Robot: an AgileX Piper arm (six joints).
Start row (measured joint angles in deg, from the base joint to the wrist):
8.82, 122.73, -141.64, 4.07, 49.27, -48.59
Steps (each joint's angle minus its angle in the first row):
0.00, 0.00, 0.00, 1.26, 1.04, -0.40
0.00, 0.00, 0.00, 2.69, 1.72, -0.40
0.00, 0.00, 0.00, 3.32, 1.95, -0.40
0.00, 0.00, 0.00, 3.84, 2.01, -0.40
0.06, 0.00, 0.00, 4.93, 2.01, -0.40
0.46, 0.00, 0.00, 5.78, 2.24, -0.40
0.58, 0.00, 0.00, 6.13, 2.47, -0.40
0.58, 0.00, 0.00, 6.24, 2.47, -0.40
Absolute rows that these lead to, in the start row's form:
8.82, 122.73, -141.64, 5.33, 50.31, -48.99
8.82, 122.73, -141.64, 6.76, 50.99, -48.99
8.82, 122.73, -141.64, 7.39, 51.22, -48.99
8.82, 122.73, -141.64, 7.91, 51.28, -48.99
8.88, 122.73, -141.64, 9.00, 51.28, -48.99
9.28, 122.73, -141.64, 9.85, 51.51, -48.99
9.40, 122.73, -141.64, 10.20, 51.74, -48.99
9.40, 122.73, -141.64, 10.31, 51.74, -48.99

